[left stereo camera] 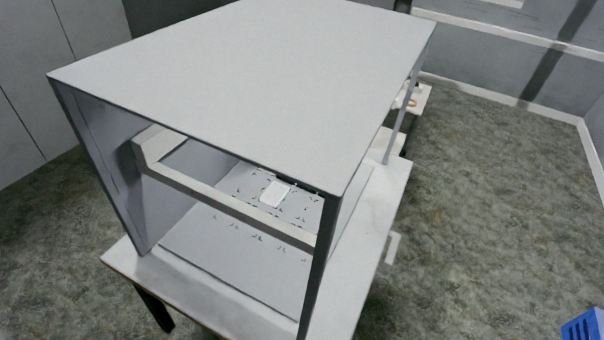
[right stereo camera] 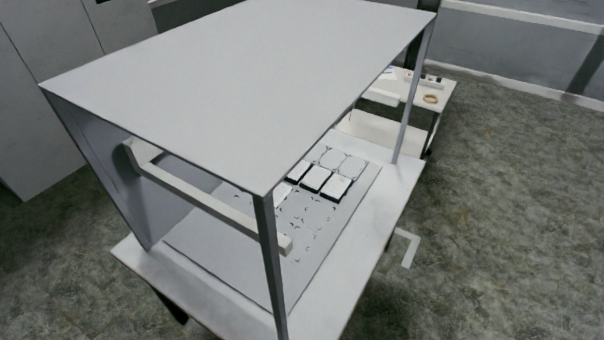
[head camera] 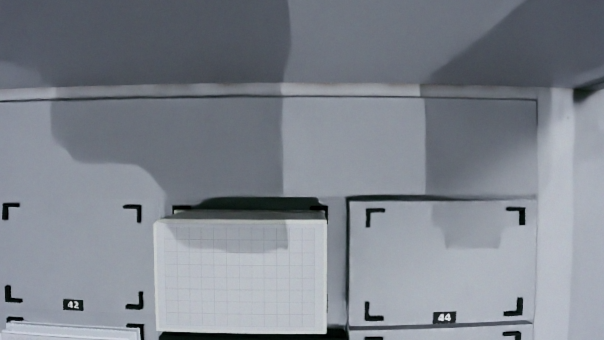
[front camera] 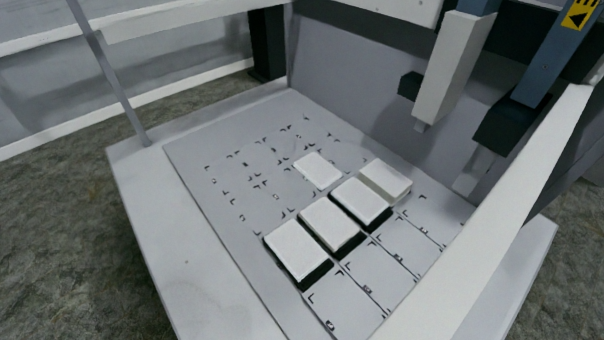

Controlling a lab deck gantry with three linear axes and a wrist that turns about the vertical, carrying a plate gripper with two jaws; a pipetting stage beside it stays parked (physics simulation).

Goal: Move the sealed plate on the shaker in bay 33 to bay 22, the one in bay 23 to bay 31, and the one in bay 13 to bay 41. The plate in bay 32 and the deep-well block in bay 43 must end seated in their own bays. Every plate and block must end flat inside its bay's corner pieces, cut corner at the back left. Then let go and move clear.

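Places are measured from the robot's base along level axes (x ahead, y left, z up), in metres.
Where they show: gripper, between the fingertips: (front camera: pixel 470 179); robot's base, origin of its link: (left stereo camera: pixel 304 261) (right stereo camera: pixel 297 261) (front camera: pixel 206 168).
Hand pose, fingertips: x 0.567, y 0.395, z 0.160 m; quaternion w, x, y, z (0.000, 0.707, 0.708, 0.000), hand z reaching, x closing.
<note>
Things, the pixels of their top centre, and the offset from my fingertips. "*": a spot on its surface instead. Level surfaces: height alone.
- bay 33, a spot on its surface: (front camera: pixel 359 201) * dy -0.149, dx -0.167, dz -0.124 m
- bay 23, a spot on its surface: (front camera: pixel 331 225) (right stereo camera: pixel 318 174) * dy -0.253, dx -0.162, dz -0.123 m
- bay 13, a spot on its surface: (front camera: pixel 297 250) * dy -0.355, dx -0.164, dz -0.123 m
- bay 32, a spot on its surface: (head camera: pixel 70 334) * dy -0.097, dx -0.331, dz -0.147 m
- tall deep-well block, centre of its top: (head camera: pixel 239 277) (front camera: pixel 385 176) dy -0.031, dx -0.175, dz -0.118 m
- Bay 42, a spot on its surface: (head camera: pixel 11 205) * dy +0.013, dx -0.396, dz -0.157 m
- bay 44, a spot on its surface: (head camera: pixel 375 211) * dy +0.013, dx -0.071, dz -0.143 m
- roof panel, height of its surface: dz +0.531 m
White plates lie flat on the black shakers of bay 33 (front camera: pixel 359 201) (right stereo camera: pixel 298 172), bay 23 (front camera: pixel 331 225) (right stereo camera: pixel 316 178) and bay 13 (front camera: pixel 297 250) (right stereo camera: pixel 335 187). The thin white plate in bay 32 (front camera: pixel 317 170) (head camera: pixel 70 334) (left stereo camera: pixel 274 194) lies flat between the back corner marks in the head view. The tall deep-well block (front camera: pixel 385 181) (head camera: pixel 240 280) stands upright in bay 43. Cut corners are too small to tell. My gripper (front camera: pixel 470 177) hangs high at the right in the front view, apart from every plate, with no plate under it. One pale jaw shows; the jaw spacing is unclear.
The parked pipetting stage (front camera: pixel 450 65) hangs left of the gripper. A pale beam (front camera: pixel 500 230) crosses the right of the front view. Bay 42 (head camera: pixel 11 205) and bay 44 (head camera: pixel 375 211) show black corner pieces. A roof panel (left stereo camera: pixel 250 75) (right stereo camera: pixel 240 85) covers the deck.
</note>
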